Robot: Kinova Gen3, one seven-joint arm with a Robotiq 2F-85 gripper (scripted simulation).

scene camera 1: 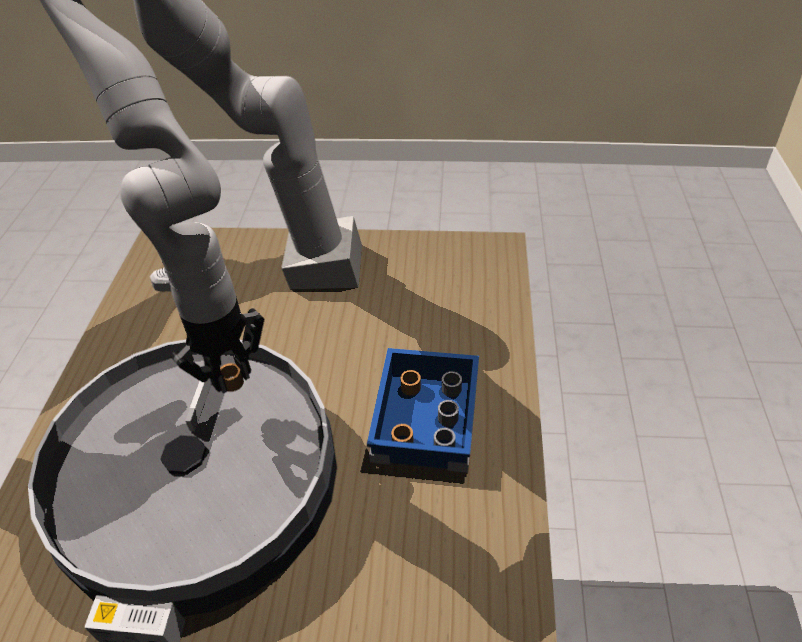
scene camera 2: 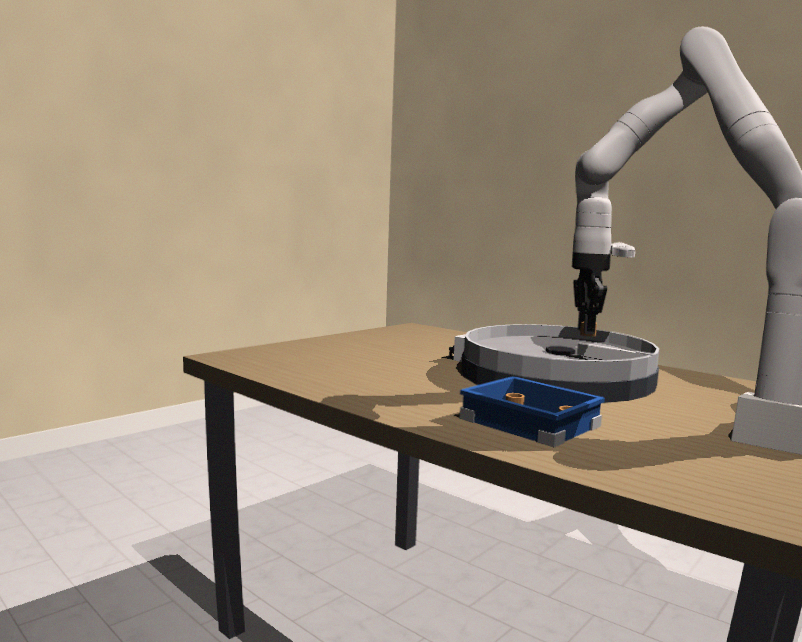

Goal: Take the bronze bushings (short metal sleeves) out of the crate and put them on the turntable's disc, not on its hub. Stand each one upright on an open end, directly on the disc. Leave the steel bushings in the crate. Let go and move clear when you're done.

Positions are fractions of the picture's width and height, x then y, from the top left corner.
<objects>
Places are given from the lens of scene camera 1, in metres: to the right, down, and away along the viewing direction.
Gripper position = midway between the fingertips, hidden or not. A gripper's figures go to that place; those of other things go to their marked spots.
gripper (scene camera 1: 0.29, 0.60): -0.24, 0.09, 0.97
blue crate (scene camera 1: 0.49, 0.63): -0.01, 0.14, 1.07
grey turntable disc (scene camera 1: 0.15, 0.79): -0.38, 0.25, 0.91
</objects>
